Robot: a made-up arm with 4 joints. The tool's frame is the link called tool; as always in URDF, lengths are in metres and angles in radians.
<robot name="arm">
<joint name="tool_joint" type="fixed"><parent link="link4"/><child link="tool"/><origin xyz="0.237 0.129 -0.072" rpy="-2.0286 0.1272 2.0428"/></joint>
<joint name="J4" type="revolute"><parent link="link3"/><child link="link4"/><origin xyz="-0.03 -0.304 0.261" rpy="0 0 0"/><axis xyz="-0.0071 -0.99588 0.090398"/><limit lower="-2.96" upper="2.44"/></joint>
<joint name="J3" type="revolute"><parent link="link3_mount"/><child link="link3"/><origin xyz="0.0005 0.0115 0.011" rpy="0 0 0"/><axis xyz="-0.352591 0.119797 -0.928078"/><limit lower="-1.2" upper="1.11"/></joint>
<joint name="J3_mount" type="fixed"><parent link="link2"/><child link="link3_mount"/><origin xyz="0.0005 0.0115 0.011" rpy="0 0 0"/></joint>
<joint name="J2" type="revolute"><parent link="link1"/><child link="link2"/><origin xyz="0.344 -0.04 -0.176" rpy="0 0 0"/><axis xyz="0 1 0"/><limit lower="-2.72" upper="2.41"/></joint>
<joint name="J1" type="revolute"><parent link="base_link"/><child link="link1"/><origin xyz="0.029 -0.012 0.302" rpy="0 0 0"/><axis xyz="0.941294 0.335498 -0.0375"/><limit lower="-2.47" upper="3.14"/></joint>
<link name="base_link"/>
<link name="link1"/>
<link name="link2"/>
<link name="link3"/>
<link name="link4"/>
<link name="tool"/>
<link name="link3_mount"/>
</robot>
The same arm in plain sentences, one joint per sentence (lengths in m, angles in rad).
The arm has four revolute joints in a row. What follows holds with every joint at zero, and every direction is one of the base frame's. Joint 1 is mounted 0.029 m along +x and 0.012 m along -y and 0.302 m along +z from the base frame's origin and turns about the direction (0.941294, 0.335498, -0.0375), from -2.47 to 3.14 rad. Joint 2 is mounted 0.344 m along +x and 0.04 m along -y and 0.176 m along -z from joint 1 and turns about +y, from -2.72 to 2.41 rad. Joint 3 is mounted 0.001 m along +x and 0.023 m along +y and 0.022 m along +z from joint 2 and turns about the direction (-0.352591, 0.119797, -0.928078), from -1.2 to 1.11 rad. Joint 4 is mounted 0.03 m along -x and 0.304 m along -y and 0.261 m along +z from joint 3 and turns about the direction (-0.0071, -0.99588, 0.090398), from -2.96 to 2.44 rad. The tool frame, which is the frame that the pose is given for, is mounted 0.237 m along +x and 0.129 m along +y and 0.072 m along -z from joint 4; its axes are the base frame's turned by roll -2.0286, pitch 0.1272 and yaw 2.0428 rad (as in URDF: about the fixed x, then y, then z).
